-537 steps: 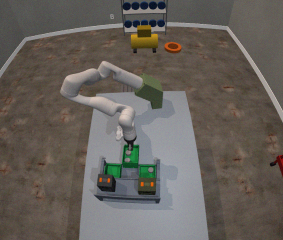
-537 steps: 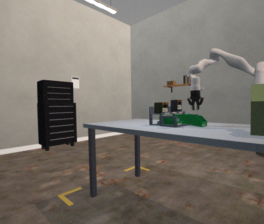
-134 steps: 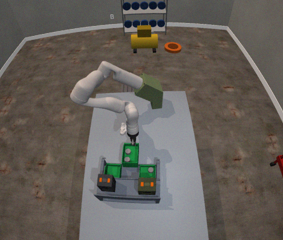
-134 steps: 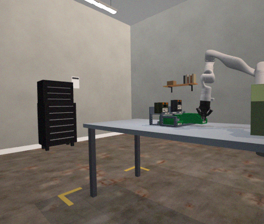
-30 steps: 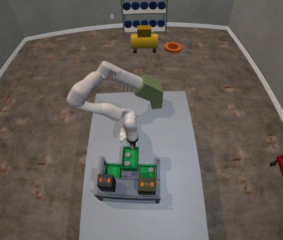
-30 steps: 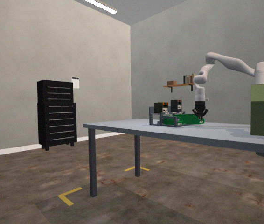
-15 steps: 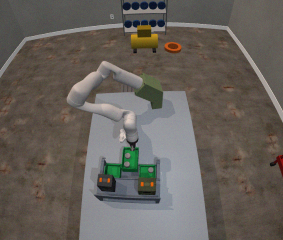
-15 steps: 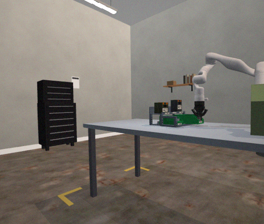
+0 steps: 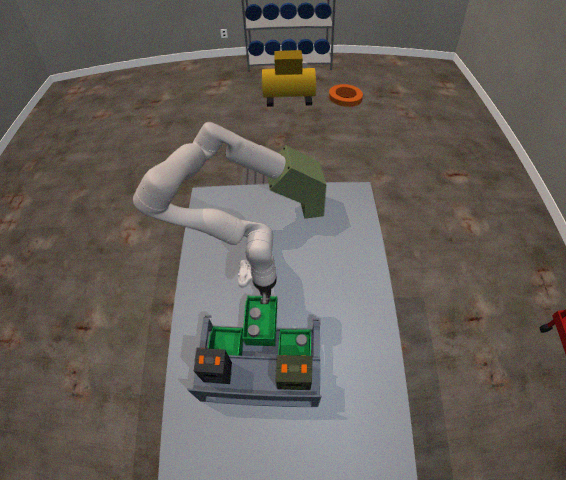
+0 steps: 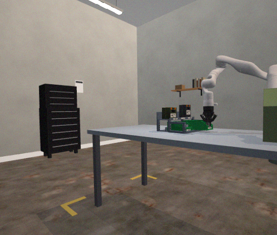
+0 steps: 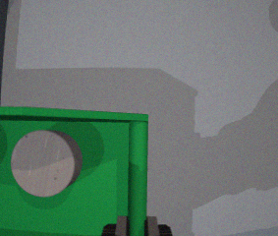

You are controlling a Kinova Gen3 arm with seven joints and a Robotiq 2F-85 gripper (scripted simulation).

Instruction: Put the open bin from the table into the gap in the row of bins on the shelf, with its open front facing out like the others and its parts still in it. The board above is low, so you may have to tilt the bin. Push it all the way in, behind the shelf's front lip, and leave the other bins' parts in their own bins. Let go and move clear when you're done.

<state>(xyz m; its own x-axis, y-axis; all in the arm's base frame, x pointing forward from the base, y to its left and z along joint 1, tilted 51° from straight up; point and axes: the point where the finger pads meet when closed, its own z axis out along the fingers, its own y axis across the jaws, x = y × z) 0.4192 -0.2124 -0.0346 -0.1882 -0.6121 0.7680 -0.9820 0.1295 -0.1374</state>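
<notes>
My hand is 22 cm short of the grey shelf, 6 cm to the left of it and 1 cm below it.
</notes>
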